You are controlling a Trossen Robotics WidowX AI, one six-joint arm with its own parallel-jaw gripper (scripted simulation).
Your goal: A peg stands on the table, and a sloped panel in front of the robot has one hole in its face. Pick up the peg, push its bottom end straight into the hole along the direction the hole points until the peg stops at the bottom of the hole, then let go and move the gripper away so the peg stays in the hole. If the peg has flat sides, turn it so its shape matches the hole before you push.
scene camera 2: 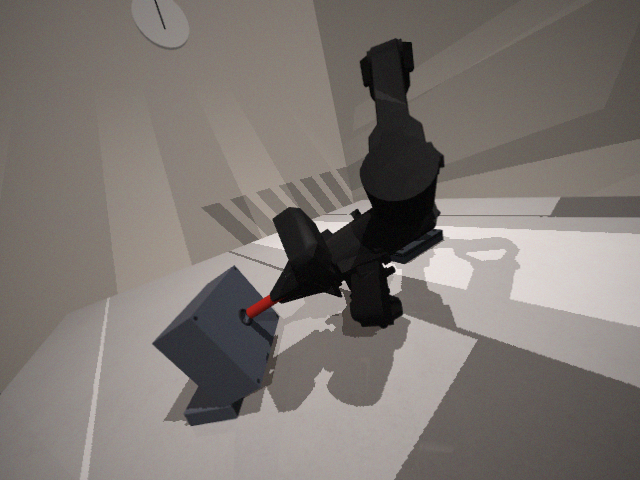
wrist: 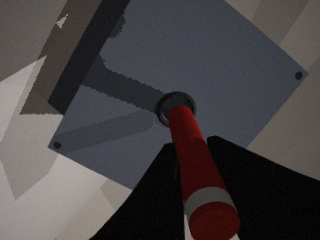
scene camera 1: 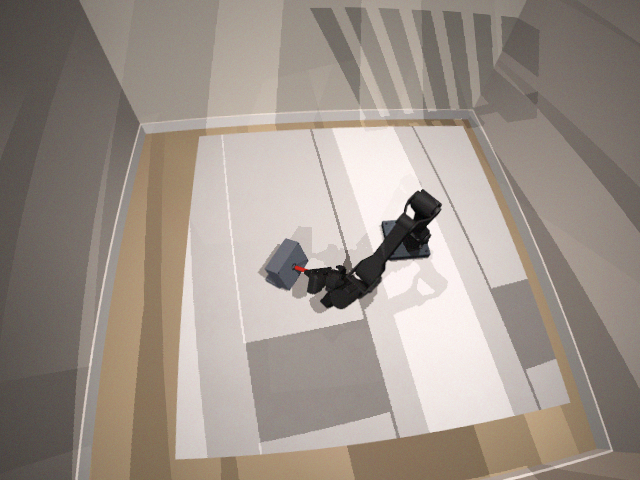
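A round red peg is held by my gripper [scene camera 2: 275, 299], and the same camera gives me a sloped panel [scene camera 2: 224, 357]. In the wrist view I see my gripper [wrist: 191, 149] again, along with the panel [wrist: 239, 79]. Scene camera 1 shows me the gripper [scene camera 1: 305, 271] too.
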